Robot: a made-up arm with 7 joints.
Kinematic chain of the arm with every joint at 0, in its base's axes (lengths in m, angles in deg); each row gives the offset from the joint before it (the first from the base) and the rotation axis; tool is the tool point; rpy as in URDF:
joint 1: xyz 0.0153 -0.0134 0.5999 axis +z
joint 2: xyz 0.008 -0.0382 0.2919 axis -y
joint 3: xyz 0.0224 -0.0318 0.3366 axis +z
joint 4: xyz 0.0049 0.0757 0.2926 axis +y
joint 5: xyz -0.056 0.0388 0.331 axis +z
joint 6: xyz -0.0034 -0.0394 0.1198 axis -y
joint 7: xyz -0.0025 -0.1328 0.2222 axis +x
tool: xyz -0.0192 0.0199 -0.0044 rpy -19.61 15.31 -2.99
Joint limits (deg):
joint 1: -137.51..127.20
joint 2: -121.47..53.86
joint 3: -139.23..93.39
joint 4: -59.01..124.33
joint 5: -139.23..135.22
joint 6: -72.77..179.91
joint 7: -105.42..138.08
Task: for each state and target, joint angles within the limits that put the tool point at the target. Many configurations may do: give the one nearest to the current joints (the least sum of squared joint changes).
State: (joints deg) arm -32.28 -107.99 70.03 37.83 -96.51 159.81 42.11
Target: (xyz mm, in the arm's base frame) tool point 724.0 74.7 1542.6
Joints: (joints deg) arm 0.57 -60.11 67.84 43.02 -104.56 142.64 42.58
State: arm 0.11 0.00 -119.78 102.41 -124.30 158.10 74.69
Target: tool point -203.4 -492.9 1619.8
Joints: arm 1.54 22.78 -133.58 93.88 -112.94 140.68 76.15
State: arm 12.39 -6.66 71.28 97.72 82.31 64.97 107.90
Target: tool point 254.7 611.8 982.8
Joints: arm 33.97 -39.86 65.43 102.29 83.13 52.76 108.22
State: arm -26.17 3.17 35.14 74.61 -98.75 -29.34 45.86
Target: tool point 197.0 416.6 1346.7
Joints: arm -5.83 23.32 71.71 124.33 -58.50 -48.76 42.77
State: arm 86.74 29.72 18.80 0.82 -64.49 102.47 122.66
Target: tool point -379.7 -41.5 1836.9
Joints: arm 55.20 3.67 -12.03 -6.60 -84.28 106.27 121.61
